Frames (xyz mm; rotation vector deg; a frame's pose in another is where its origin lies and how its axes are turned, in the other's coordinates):
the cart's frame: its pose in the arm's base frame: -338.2 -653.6 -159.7 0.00 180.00 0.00
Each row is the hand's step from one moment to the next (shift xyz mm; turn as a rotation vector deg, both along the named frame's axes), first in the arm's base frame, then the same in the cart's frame.
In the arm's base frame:
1: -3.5 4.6 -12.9 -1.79 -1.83 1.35
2: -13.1 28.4 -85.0 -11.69 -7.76 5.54
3: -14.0 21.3 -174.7 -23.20 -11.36 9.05
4: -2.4 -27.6 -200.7 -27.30 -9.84 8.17
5: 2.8 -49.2 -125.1 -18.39 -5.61 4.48
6: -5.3 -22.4 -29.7 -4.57 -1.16 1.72
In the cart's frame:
1: 3.5 4.6 12.9 1.79 -1.83 -1.35
2: 13.1 28.4 85.0 11.69 -7.76 -5.54
3: 14.0 21.3 174.7 23.20 -11.36 -9.05
4: 2.4 -27.6 200.7 27.30 -9.84 -8.17
5: -2.8 -49.2 125.1 18.39 -5.61 -4.48
6: 5.3 -22.4 29.7 4.57 -1.16 -1.72

